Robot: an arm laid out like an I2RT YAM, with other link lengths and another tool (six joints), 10 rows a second.
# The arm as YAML. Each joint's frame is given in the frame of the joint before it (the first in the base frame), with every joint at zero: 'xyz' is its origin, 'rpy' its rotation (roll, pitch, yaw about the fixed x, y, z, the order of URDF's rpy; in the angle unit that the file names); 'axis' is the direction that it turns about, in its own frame. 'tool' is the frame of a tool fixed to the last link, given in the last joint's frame.
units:
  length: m
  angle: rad
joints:
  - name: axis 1
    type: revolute
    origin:
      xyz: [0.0, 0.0, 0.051]
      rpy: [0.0, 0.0, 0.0]
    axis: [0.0, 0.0, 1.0]
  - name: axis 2
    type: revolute
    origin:
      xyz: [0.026, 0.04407, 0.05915]
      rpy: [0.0, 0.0, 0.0]
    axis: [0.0, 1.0, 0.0]
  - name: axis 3
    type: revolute
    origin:
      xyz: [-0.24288, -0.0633, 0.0]
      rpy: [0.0, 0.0, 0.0]
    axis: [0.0, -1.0, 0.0]
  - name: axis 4
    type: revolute
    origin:
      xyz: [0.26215, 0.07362, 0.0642]
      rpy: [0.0, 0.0, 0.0]
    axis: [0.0, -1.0, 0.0]
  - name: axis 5
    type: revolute
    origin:
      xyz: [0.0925, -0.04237, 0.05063]
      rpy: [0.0, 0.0, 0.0]
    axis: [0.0, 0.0, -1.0]
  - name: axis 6
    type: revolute
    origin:
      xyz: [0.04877, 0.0, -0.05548]
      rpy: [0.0, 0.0, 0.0]
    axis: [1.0, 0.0, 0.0]
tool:
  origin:
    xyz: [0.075, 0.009, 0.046]
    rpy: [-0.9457, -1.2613, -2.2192]
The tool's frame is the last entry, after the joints.
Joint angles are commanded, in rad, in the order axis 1, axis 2, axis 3, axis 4, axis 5, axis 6. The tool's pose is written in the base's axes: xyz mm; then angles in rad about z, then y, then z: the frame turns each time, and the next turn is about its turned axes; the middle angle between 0 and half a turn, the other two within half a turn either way. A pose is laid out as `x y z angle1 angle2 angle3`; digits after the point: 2 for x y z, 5 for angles.
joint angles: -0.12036 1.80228 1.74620 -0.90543 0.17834 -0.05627
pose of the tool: 500.68 -59.09 241.75 -0.41151 2.32517 3.09648
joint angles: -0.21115 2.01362 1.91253 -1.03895 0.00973 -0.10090
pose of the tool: 517.55 -85.98 187.10 -0.27507 2.52682 -3.04945
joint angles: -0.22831 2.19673 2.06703 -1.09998 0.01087 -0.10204
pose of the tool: 537.95 -100.04 146.18 -0.30366 2.61616 -3.06375
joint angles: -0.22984 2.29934 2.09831 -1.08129 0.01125 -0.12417
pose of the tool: 548.11 -102.31 105.74 -0.30472 2.66835 -3.08705
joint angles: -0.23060 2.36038 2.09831 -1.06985 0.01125 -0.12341
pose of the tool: 549.06 -103.00 74.37 -0.31395 2.71780 -3.09564
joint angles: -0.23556 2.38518 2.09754 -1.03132 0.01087 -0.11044
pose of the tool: 554.95 -107.81 64.38 -0.32135 2.70504 -3.08457
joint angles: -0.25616 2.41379 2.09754 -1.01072 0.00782 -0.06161
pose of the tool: 555.26 -121.79 51.03 -0.35783 2.71396 -3.05076
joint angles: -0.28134 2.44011 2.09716 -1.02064 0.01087 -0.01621
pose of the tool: 548.11 -137.15 35.90 -0.42158 2.75075 -3.04382
